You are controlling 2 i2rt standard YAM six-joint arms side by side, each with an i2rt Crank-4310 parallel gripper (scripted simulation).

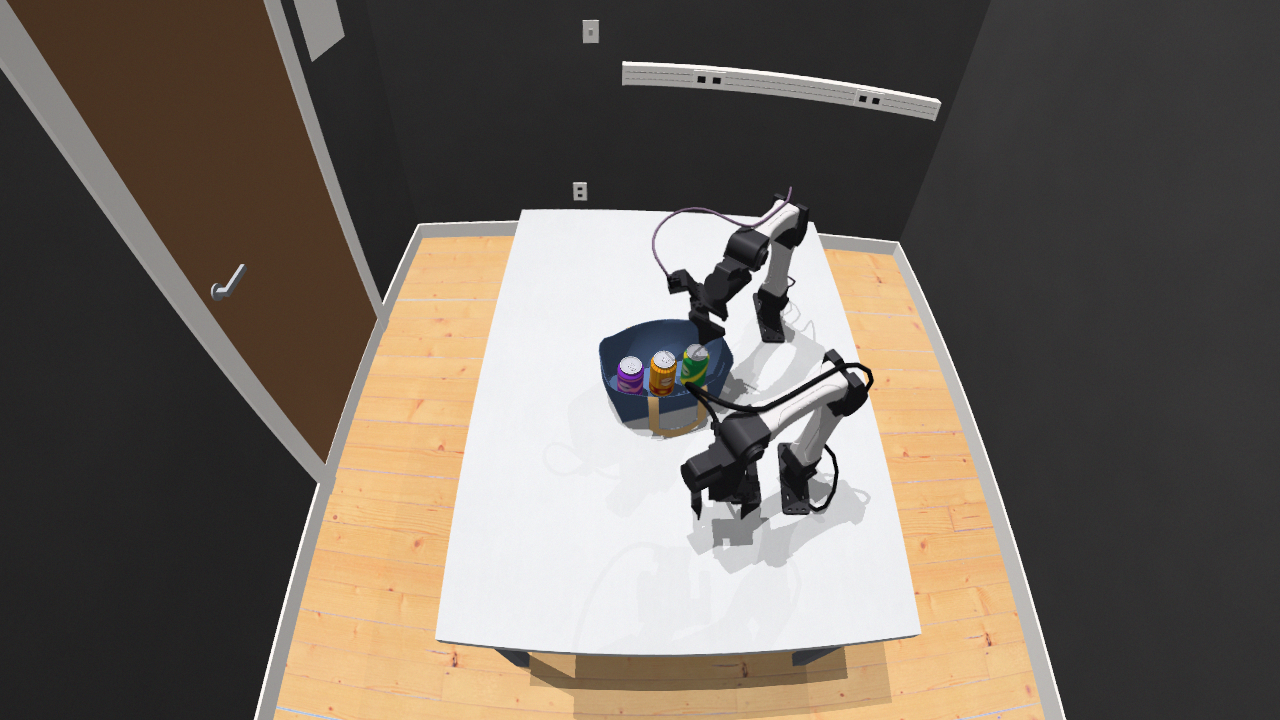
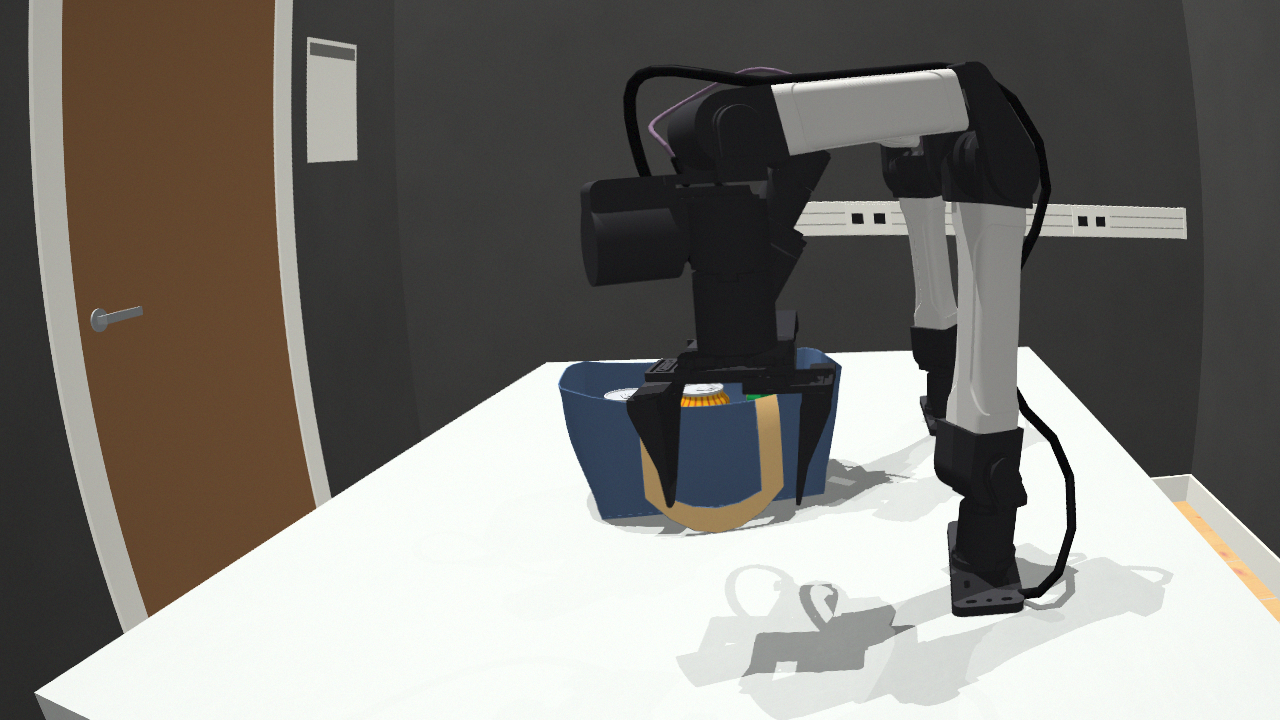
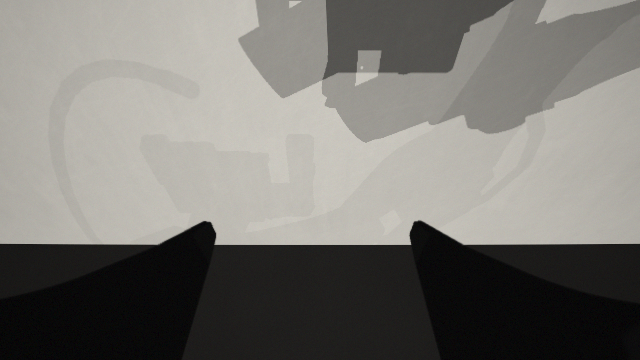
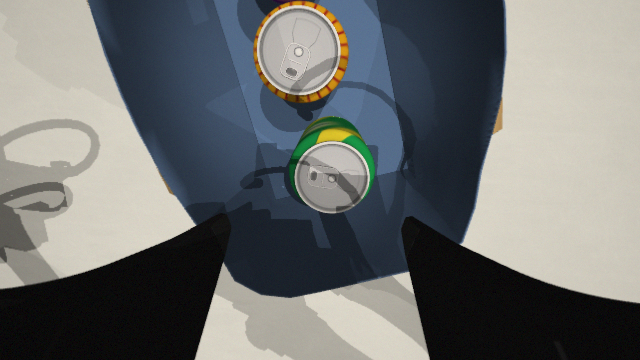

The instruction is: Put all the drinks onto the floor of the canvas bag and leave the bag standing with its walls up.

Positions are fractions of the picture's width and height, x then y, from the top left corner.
Scene:
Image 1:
right gripper: 0.55, 0.46
blue canvas bag: 0.50, 0.47
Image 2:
left gripper: 0.57, 0.70
right gripper: 0.60, 0.43
blue canvas bag: 0.58, 0.63
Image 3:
left gripper: 0.49, 0.63
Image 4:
right gripper: 0.49, 0.61
blue canvas bag: 0.27, 0.21

